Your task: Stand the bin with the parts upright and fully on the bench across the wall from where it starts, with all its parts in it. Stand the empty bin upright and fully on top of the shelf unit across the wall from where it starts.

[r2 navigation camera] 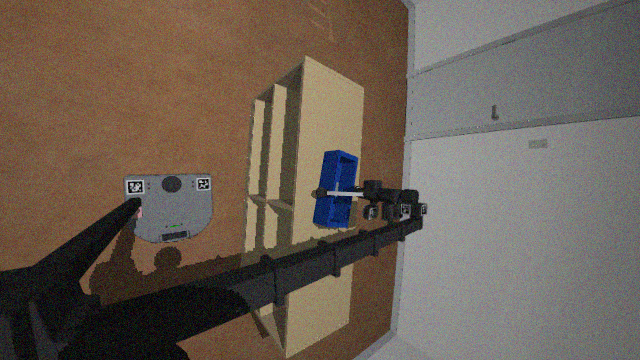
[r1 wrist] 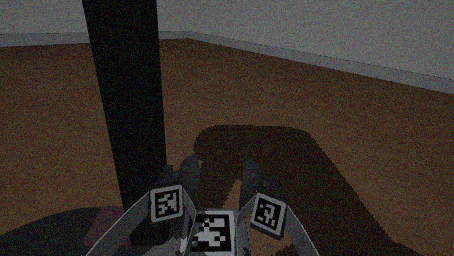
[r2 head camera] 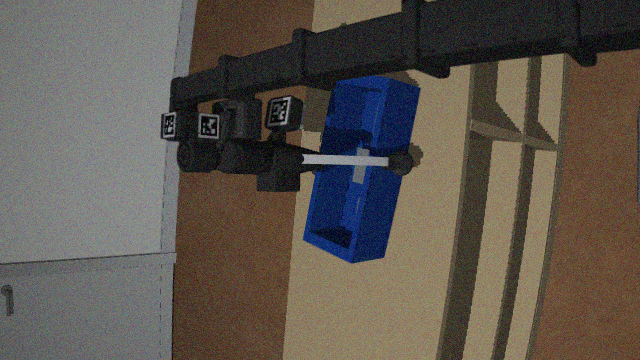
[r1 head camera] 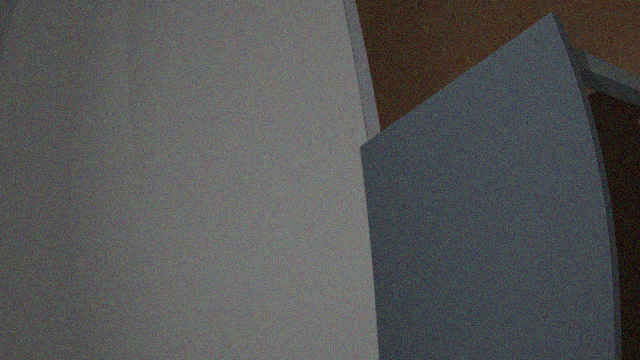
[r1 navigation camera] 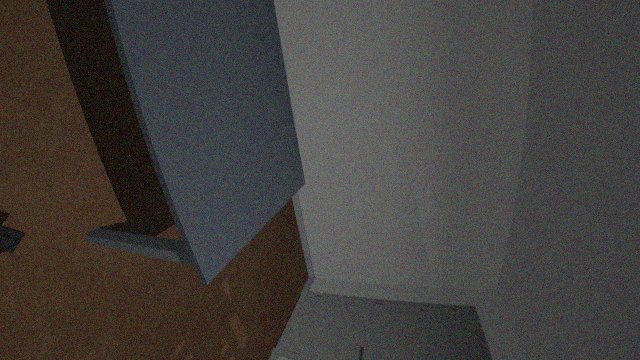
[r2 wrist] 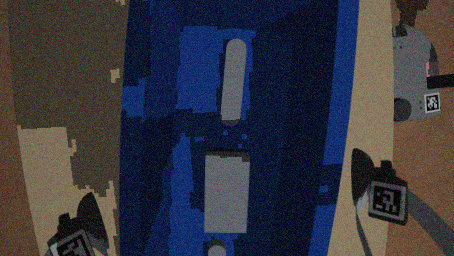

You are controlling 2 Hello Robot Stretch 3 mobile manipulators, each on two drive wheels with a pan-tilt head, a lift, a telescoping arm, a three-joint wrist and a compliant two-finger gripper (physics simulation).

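Note:
A blue bin (r2 head camera: 382, 200) (r2 navigation camera: 327, 175) (r2 wrist: 347, 50) stands upright on the beige shelf unit (r2 head camera: 380, 310) (r2 navigation camera: 330, 110) (r2 wrist: 372, 75). Inside it lie a grey rounded bar (r2 wrist: 233, 80), a grey block (r2 head camera: 358, 175) (r2 wrist: 226, 210) and another grey part (r2 wrist: 216, 251), cut off at the lower edge. The r2 gripper (r2 head camera: 357, 161) (r2 navigation camera: 340, 192) (r2 wrist: 227, 196) is open, its fingers spread across the bin's width, one beyond each long wall. The r1 gripper (r1 wrist: 220, 172) is open over the floor, with nothing between its fingers. A blue-grey bench (r1 head camera: 490, 190) (r1 navigation camera: 215, 125) shows in the r1 head and navigation views. The empty bin does not show.
The r2 arm (r2 head camera: 360, 45) (r2 navigation camera: 305, 265) reaches over the shelf unit beside the bin. The r2 base (r2 navigation camera: 172, 210) stands on the floor in front of the shelf unit. A wall (r2 head camera: 85, 125) (r2 navigation camera: 515, 225) with a door (r2 navigation camera: 550, 85) runs behind it. The r1 mast (r1 wrist: 130, 100) stands near its gripper.

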